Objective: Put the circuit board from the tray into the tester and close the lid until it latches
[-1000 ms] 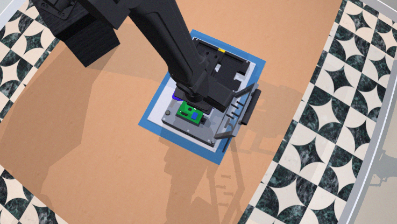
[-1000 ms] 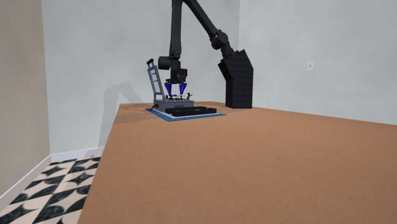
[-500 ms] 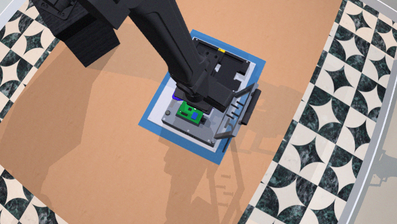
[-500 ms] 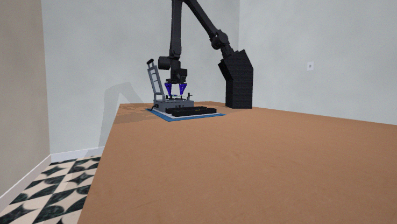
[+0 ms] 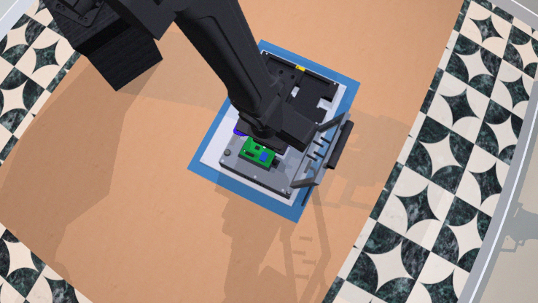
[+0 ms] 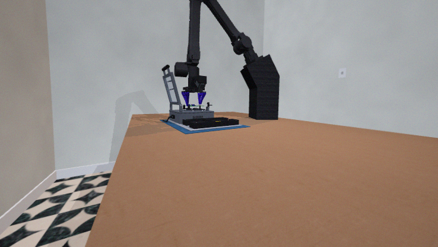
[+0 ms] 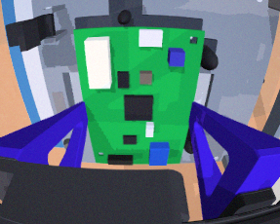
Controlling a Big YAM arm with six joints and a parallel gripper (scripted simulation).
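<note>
My gripper is now right at the green circuit board. Also, from my hand: black plate (10 mm ahead, 10 mm to the left, 20 mm below); then tester (40 mm ahead, 40 mm to the left, 20 mm above); then dark latch hook (60 mm behind, 60 mm to the left).
</note>
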